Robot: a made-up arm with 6 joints. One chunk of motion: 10 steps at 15 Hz.
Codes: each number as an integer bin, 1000 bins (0 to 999) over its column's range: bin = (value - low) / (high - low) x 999, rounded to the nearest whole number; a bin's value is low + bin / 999 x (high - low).
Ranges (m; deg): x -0.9..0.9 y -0.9..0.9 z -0.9..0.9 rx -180..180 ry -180..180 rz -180..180
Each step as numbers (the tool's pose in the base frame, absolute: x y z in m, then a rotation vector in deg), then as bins.
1 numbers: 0.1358 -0.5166 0.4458 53.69 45.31 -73.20
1 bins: 575 213 747 648 625 296
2 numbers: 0.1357 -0.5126 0.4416 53.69 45.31 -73.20
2 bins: 575 215 745 648 625 296
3 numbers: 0.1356 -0.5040 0.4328 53.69 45.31 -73.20
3 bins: 575 220 740 648 625 296
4 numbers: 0.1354 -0.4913 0.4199 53.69 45.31 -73.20
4 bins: 575 227 733 648 625 296
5 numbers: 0.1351 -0.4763 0.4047 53.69 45.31 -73.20
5 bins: 574 235 724 648 625 296
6 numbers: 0.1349 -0.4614 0.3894 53.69 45.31 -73.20
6 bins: 574 243 716 648 625 296
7 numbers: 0.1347 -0.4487 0.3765 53.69 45.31 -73.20
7 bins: 574 250 708 648 625 296
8 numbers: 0.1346 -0.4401 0.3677 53.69 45.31 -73.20
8 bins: 574 255 704 648 625 296
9 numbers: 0.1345 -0.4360 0.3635 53.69 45.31 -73.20
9 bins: 574 258 701 648 625 296
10 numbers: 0.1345 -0.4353 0.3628 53.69 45.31 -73.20
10 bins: 574 258 701 648 625 296
